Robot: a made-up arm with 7 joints.
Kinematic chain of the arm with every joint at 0, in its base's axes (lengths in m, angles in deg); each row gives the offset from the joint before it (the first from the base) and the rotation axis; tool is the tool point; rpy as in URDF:
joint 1: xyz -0.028 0.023 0.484 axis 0 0.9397 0.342
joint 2: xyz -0.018 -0.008 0 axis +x
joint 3: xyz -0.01 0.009 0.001 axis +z
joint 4: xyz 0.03 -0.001 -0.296 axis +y
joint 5: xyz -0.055 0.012 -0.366 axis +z
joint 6: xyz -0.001 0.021 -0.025 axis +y
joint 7: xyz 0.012 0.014 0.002 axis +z
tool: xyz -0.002 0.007 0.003 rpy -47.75 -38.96 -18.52
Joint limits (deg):
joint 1: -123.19..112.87
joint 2: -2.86..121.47
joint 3: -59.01..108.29
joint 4: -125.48..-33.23
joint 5: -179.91..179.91
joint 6: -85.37..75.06
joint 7: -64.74..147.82
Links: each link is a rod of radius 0.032 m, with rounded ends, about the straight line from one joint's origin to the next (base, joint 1, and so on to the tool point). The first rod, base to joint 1, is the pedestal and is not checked.
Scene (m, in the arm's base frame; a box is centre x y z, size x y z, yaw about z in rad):
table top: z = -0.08
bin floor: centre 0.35 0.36 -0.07 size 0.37 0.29 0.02 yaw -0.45
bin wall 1: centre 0.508 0.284 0 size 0.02 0.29 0.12 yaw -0.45
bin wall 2: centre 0.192 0.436 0 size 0.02 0.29 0.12 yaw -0.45
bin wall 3: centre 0.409 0.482 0 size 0.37 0.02 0.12 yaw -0.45
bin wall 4: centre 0.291 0.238 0 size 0.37 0.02 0.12 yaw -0.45
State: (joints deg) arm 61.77 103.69 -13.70 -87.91 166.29 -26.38 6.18
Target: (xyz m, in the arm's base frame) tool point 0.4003 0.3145 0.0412
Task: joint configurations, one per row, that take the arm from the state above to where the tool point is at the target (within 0.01 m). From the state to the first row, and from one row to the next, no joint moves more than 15 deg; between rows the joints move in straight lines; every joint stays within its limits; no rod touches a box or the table.
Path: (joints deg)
1: 48.16 95.81 -10.75 -80.73 161.59 -20.41 3.72
2: 34.54 87.93 -7.79 -73.55 156.88 -14.43 1.26
3: 20.93 80.04 -4.84 -66.37 152.18 -8.46 -1.21
4: 7.32 72.16 -1.89 -59.19 147.48 -2.49 -3.67
5: -4.85 60.36 -8.59 -50.54 144.70 5.02 -5.73
6: -17.02 48.55 -15.28 -41.88 141.92 12.53 -7.80
7: -29.19 36.75 -21.98 -33.23 139.14 20.03 -9.86

